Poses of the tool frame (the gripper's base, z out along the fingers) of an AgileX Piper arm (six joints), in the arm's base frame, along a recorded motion.
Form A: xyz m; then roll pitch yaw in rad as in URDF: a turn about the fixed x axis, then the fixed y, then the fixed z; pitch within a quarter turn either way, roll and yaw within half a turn.
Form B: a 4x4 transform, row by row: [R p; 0 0 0 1], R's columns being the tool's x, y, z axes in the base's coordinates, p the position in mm. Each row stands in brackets. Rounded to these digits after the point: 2 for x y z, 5 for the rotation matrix.
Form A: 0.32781 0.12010 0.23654 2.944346 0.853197 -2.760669
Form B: [[-0.61044 -0.50163 0.61297 327.81], [-0.24447 0.85543 0.45658 120.10], [-0.75339 0.12887 -0.64483 236.54], [0 0 0 1]]
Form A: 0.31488 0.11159 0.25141 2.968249 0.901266 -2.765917
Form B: [[-0.57734 -0.48721 0.65522 314.88], [-0.22771 0.86670 0.44383 111.59], [-0.78411 0.10704 -0.61132 251.41], [0 0 0 1]]
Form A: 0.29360 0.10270 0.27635 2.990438 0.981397 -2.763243
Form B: [[-0.51655 -0.48150 0.70805 293.60], [-0.20533 0.87244 0.44349 102.70], [-0.83127 0.08370 -0.54952 276.35], [0 0 0 1]]
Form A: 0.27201 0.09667 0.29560 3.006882 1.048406 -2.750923
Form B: [[-0.46136 -0.48498 0.74293 272.01], [-0.19001 0.87195 0.45121 96.67], [-0.86663 0.06701 -0.49443 295.60], [0 0 0 1]]
